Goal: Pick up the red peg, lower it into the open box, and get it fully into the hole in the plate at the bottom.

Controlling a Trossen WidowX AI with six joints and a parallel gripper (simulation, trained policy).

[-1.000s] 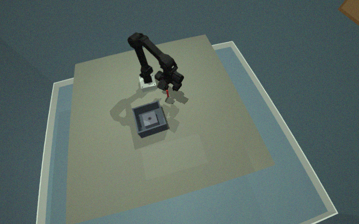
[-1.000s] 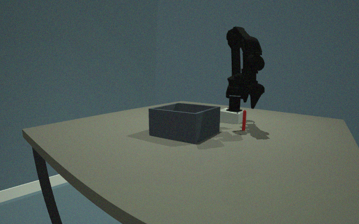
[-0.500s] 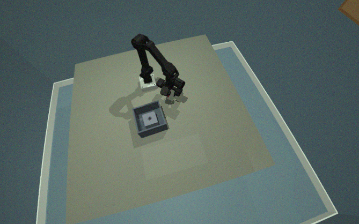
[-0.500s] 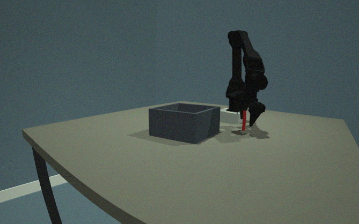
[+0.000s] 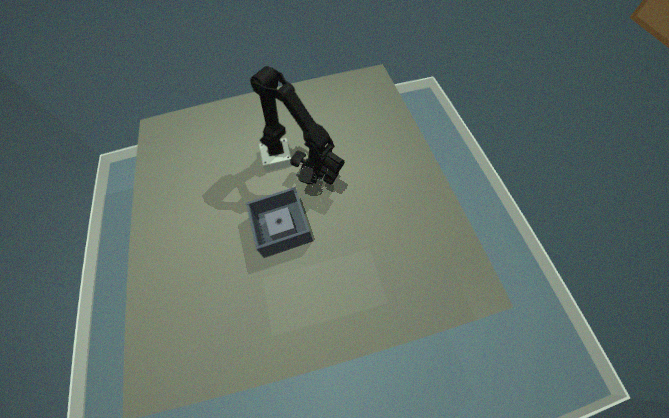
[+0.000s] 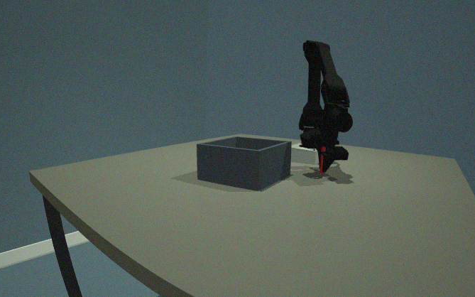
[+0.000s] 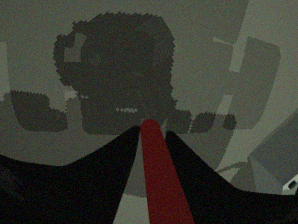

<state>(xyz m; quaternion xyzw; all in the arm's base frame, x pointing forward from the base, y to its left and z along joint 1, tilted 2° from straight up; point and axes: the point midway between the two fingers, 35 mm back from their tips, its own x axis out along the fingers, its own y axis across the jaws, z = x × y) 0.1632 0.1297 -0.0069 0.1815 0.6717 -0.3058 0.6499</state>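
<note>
The plate is 18 cm ahead of my gripper tip, 16 cm to the right of it and 4 cm above it. From my gripper tip the other things lie so: red peg (3 cm above); dark grey box (18 cm ahead, 16 cm to the right, 2 cm above).
</note>
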